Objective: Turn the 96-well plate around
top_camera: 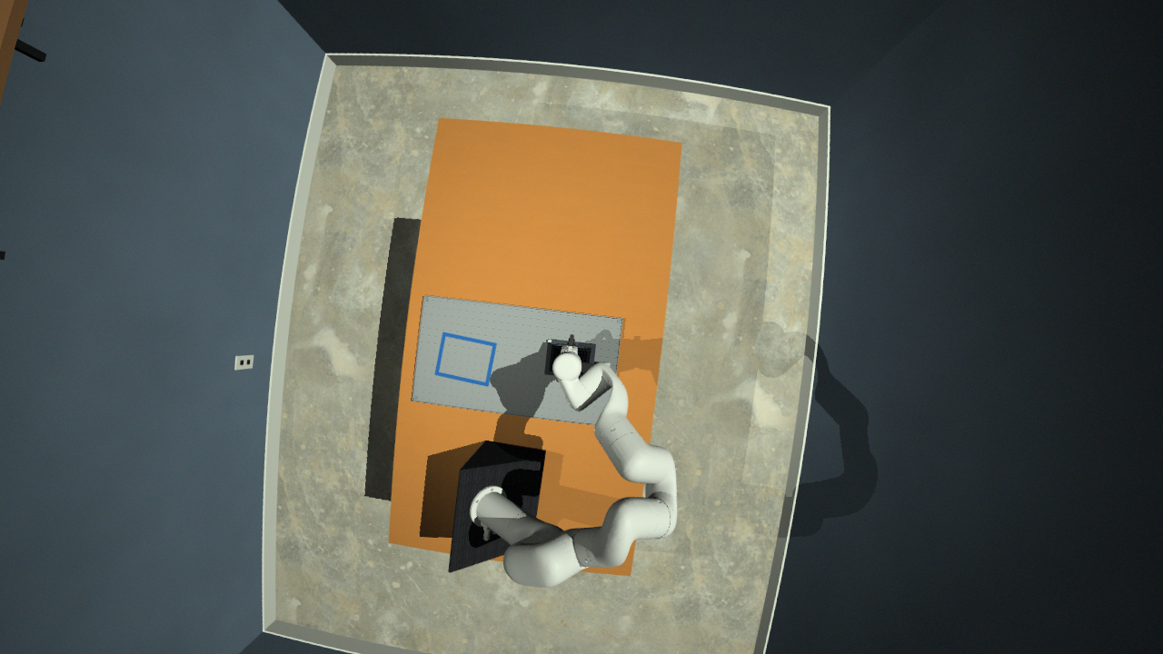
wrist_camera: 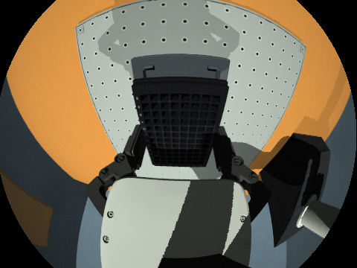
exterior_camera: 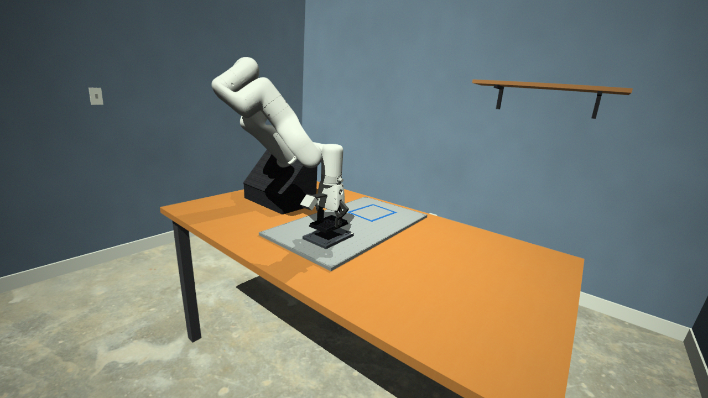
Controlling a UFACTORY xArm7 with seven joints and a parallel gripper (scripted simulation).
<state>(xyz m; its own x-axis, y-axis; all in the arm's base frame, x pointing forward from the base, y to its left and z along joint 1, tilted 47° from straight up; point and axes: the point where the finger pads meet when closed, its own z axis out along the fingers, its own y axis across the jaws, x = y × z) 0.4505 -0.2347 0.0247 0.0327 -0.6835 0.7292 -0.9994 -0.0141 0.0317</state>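
My gripper is now 6 cm above the dark plate nest N1. The rest, counted from my hand: black 96-well plate: 1 cm below; then white A1 mark: 8 cm to the left, 6 cm below, 5 cm ahead.
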